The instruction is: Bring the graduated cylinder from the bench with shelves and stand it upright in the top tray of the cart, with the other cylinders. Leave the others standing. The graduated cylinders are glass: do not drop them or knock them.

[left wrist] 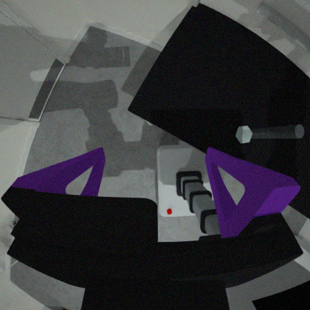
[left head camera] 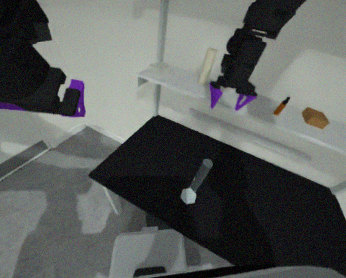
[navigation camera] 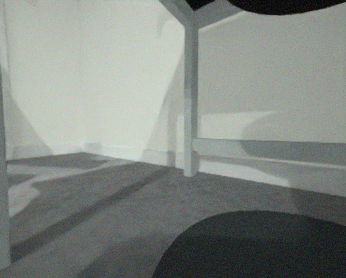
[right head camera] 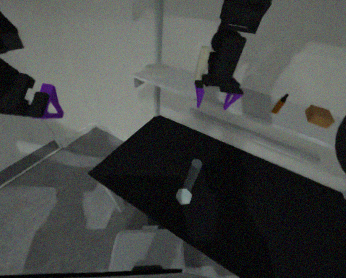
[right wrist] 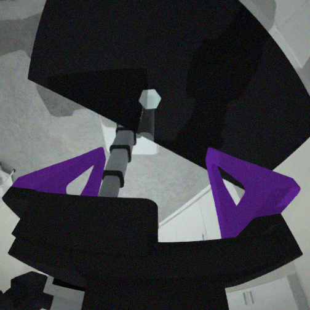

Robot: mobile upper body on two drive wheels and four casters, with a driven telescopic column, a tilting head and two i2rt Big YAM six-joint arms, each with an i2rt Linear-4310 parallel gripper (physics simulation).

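Frame: origin at the left arm's base, x back, y left, z down, level; centimetres.
Seen in the pictures: left gripper, fingertip midpoint: (left head camera: pixel 59 111) (right head camera: pixel 40 113); right gripper, fingertip midpoint: (left head camera: pixel 223 108) (right head camera: pixel 211 108).
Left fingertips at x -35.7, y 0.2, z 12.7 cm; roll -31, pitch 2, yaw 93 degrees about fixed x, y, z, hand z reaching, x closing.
Observation:
Offsets run from my left fingertips to a thing's top centre. "pt": to the spot under its first point. Level surfaces: height alone.
The graduated cylinder @(dz +22.9, dx -3.0, dy -42.7 cm) (left head camera: pixel 201 176) (right head camera: pixel 192 175) (left wrist: pixel 275 132) (right wrist: pixel 147 120), a clear tube with a pale hexagonal base, stands upright on the black bench top @(dz +56.4 cm) (left head camera: pixel 145 145) (right head camera: pixel 140 145) (left wrist: pixel 190 60) (right wrist: pixel 90 40). My right gripper (left head camera: pixel 225 108) (right head camera: pixel 212 107) (right wrist: pixel 155 152) is open and empty; in the head views it shows beyond the cylinder, in front of the shelf. My left gripper (left wrist: pixel 154 152) is open and empty, off to the left of the bench in the head views, where one finger shows clearly. The cart and the other cylinders do not show.
A pale shelf (left head camera: pixel 175 86) (right head camera: pixel 170 82) runs behind the bench, with a cream bottle @(dz -7.1, dx -50.9, dy -48.6 cm) (left head camera: pixel 207 65) (right head camera: pixel 202 62), a small orange bottle @(dz +1.5, dx -24.3, dy -81.0 cm) (left head camera: pixel 280 107) (right head camera: pixel 278 106) and a brown box @(dz +6.7, dx -20.9, dy -100.8 cm) (left head camera: pixel 315 118) (right head camera: pixel 320 116). A bench leg @(pt dz +97.5, dx -70.9, dy -25.8 cm) (navigation camera: pixel 191 100) stands ahead in the navigation view.

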